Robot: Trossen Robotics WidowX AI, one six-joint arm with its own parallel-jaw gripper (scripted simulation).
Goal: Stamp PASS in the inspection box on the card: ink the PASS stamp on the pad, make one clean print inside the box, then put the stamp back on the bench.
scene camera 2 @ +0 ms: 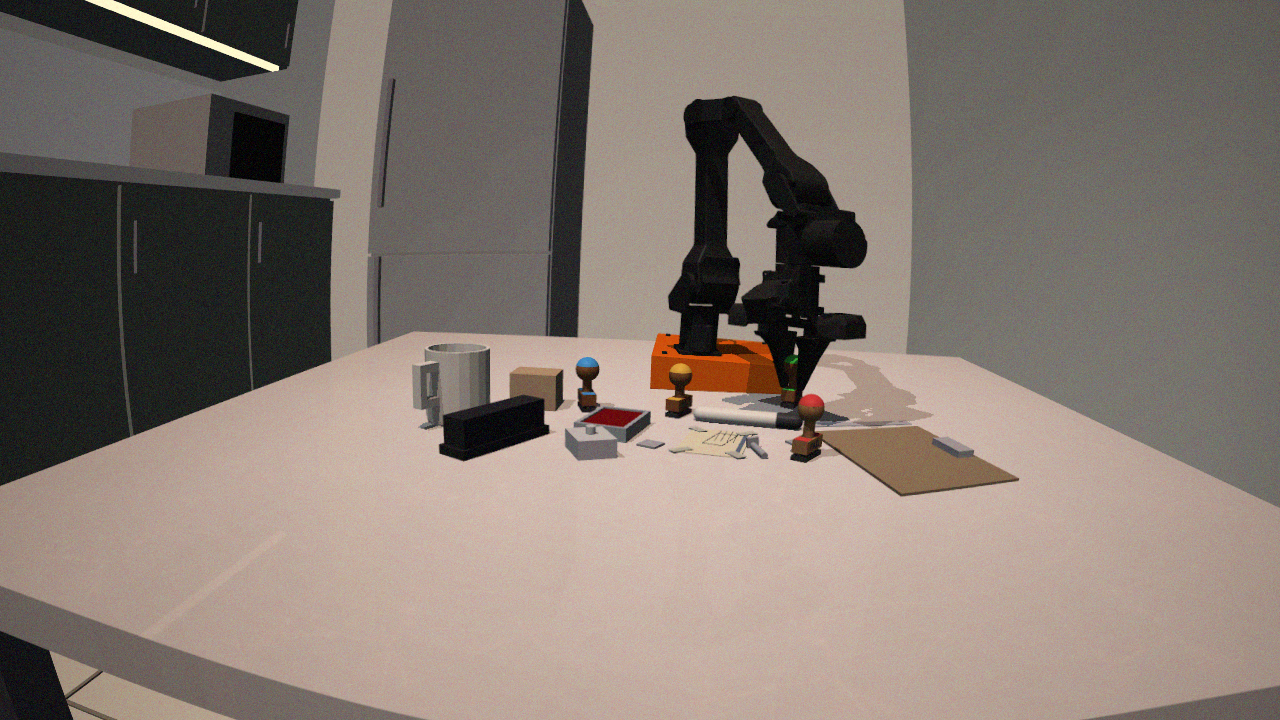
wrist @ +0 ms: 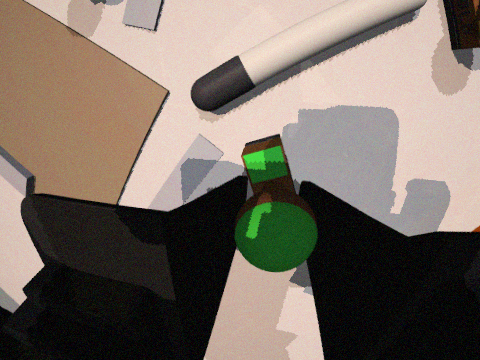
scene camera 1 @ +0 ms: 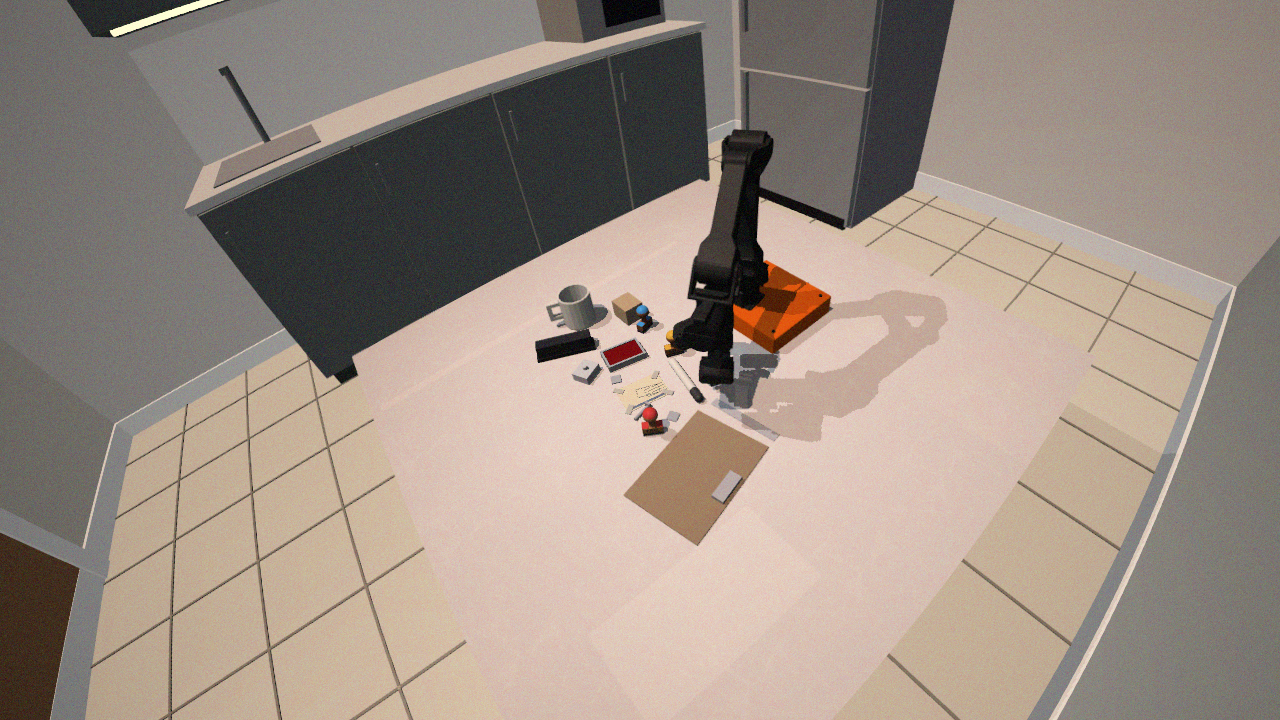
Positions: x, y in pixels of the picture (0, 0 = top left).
my gripper: scene camera 2; wrist; scene camera 1 717, 374
mug: scene camera 2 455, 376; scene camera 1 578, 313; not seen in the wrist view (out of frame)
brown clipboard: scene camera 2; wrist; scene camera 1 689, 484
same spot on my gripper: (wrist: 113, 275) = (scene camera 2: 807, 337)
same spot on brown clipboard: (wrist: 81, 114) = (scene camera 2: 862, 440)
